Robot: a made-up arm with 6 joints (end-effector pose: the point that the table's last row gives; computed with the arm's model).
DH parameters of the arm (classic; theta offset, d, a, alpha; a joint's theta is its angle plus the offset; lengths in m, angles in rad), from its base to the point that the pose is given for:
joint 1: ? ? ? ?
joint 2: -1.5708 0 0.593 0
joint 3: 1.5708 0.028 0 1.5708
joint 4: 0 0.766 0 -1.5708
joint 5: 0 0 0 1.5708
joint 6: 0 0.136 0 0
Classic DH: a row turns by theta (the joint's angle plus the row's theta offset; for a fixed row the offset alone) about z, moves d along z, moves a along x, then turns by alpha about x.
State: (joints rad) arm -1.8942 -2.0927 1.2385 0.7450 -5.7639 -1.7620
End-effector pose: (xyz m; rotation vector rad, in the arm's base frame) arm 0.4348 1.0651 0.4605 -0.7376 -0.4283 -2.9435
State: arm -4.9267 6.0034 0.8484 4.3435 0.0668 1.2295
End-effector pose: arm 0.0488 0.3159 1.4695 -0.4437 0.3361 0.6122
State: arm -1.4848 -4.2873 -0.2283 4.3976 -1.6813 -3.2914
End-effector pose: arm 0.2649 -1.2504 -0.2944 1.3381 1.5913 1.2783
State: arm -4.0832 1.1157 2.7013 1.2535 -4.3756 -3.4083
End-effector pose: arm -0.1510 -0.0474 -0.1391 1.3007 0.1292 -1.7846
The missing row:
joint 1: 0 0.138 0 -1.5708
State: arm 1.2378 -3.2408 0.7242 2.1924 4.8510 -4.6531
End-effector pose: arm -0.0747 -0.4652 -1.0426 1.1501 0.6976 0.1596
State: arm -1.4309 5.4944 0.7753 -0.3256 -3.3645 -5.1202
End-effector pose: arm -0.0377 0.3994 1.1896 2.8956 0.3222 -0.0949
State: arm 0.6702 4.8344 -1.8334 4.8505 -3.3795 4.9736
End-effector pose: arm -0.3928 -0.3161 -0.4180 0.2808 -0.1055 0.8041
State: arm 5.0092 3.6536 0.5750 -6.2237 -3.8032 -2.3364
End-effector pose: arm -0.2353 0.8822 -0.6115 0.3454 -0.4650 2.5814
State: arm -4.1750 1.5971 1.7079 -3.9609 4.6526 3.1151
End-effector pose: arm -0.1324 0.3612 -0.6103 1.8689 -0.0493 2.1859
